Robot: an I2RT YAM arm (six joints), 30 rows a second.
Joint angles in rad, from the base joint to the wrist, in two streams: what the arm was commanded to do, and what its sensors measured. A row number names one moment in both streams.
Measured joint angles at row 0:
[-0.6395 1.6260 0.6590 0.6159 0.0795 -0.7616]
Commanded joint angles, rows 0 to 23:
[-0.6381 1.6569 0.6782 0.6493 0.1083 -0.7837]
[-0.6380 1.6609 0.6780 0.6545 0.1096 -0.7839]
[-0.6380 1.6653 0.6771 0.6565 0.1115 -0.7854]
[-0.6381 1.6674 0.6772 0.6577 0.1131 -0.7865]
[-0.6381 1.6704 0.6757 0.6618 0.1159 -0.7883]
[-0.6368 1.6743 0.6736 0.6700 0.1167 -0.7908]
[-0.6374 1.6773 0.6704 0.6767 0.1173 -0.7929]
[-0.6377 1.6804 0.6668 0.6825 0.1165 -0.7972]
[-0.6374 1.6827 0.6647 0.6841 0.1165 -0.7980]
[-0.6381 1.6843 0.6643 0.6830 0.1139 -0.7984]
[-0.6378 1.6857 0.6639 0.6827 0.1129 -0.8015]
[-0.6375 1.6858 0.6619 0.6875 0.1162 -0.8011]
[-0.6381 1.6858 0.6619 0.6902 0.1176 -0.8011]
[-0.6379 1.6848 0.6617 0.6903 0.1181 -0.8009]
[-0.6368 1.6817 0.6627 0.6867 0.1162 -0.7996]
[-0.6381 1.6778 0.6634 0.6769 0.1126 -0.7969]
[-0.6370 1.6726 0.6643 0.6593 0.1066 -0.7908]
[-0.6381 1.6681 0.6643 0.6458 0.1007 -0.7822]
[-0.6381 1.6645 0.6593 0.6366 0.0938 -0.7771]
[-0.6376 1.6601 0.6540 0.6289 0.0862 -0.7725]
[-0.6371 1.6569 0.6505 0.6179 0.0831 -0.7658]
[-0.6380 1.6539 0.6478 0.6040 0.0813 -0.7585]
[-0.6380 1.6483 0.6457 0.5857 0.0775 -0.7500]
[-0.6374 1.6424 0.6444 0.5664 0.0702 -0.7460]
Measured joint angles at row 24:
[-0.6350 1.6619 0.6590 0.6380 0.0849 -0.7761]
